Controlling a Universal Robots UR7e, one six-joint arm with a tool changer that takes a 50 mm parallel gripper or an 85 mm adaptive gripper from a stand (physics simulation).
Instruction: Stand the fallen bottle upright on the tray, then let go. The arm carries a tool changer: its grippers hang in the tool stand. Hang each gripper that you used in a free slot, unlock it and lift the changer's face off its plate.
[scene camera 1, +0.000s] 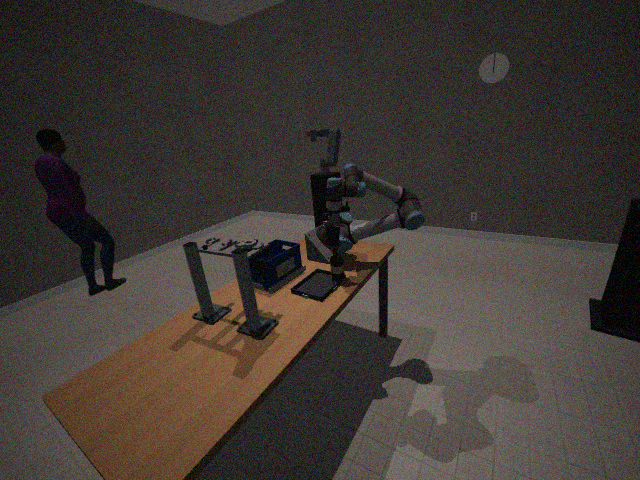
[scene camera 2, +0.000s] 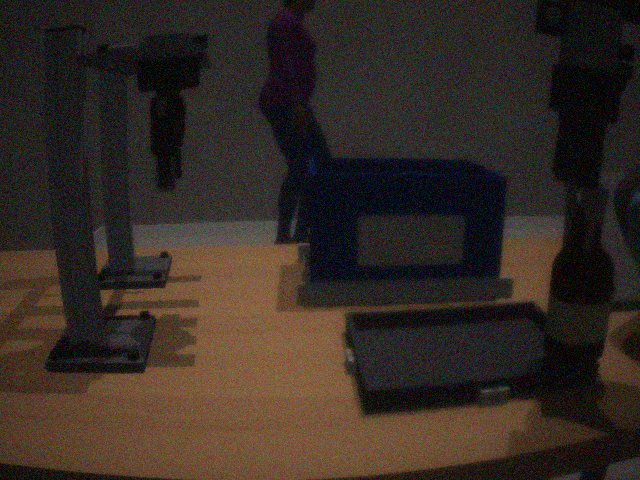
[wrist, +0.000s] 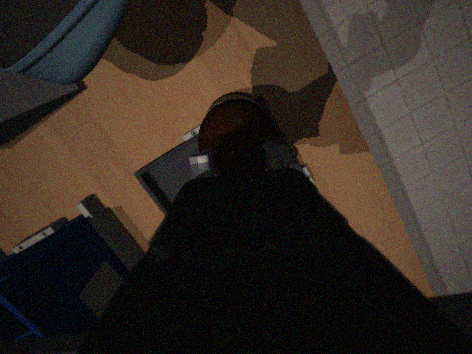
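Pixels of known places: hand, tool point: (scene camera 2: 589, 54); arm's base, link origin: (scene camera 1: 326, 236).
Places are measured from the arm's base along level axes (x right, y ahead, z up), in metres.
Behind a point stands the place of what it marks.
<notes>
The brown bottle (scene camera 1: 337, 269) @(x -0.300, y 0.278, z -0.048 m) (scene camera 2: 578, 320) @(x -0.311, y 0.264, z -0.048 m) (wrist: 230, 125) @(x -0.279, y 0.231, z 0.019 m) with a pale label hangs upright or nearly so, neck up, at the right end of the tray (scene camera 1: 315, 284) @(x -0.219, y 0.376, z -0.117 m) (scene camera 2: 444, 356) @(x -0.242, y 0.393, z -0.116 m) (wrist: 167, 172) @(x -0.162, y 0.275, z -0.117 m) in scene camera 2's view. Whether its base touches the tray cannot be told. My gripper (scene camera 1: 336, 248) (scene camera 2: 584, 198) (wrist: 239, 162) points down from above and is shut on the bottle's neck; its dark body hides part of the tray in the wrist view. The tool stand (scene camera 1: 197, 281) @(x 0.006, y 0.892, z 0.083 m) (scene camera 2: 67, 180) @(x -0.259, y 0.805, z 0.083 m) carries another gripper (scene camera 2: 166, 180), hanging fingers down.
A blue crate (scene camera 1: 276, 263) @(x -0.053, y 0.486, z 0.015 m) (scene camera 2: 330, 222) @(x -0.057, y 0.528, z -0.011 m) (wrist: 50, 280) @(x -0.035, y 0.306, z 0.008 m) stands on a grey base behind the tray in scene camera 2's view. The table edge (wrist: 372, 140) runs close beside the tray. A person (scene camera 1: 62, 186) (scene camera 2: 292, 67) stands beyond the table.
</notes>
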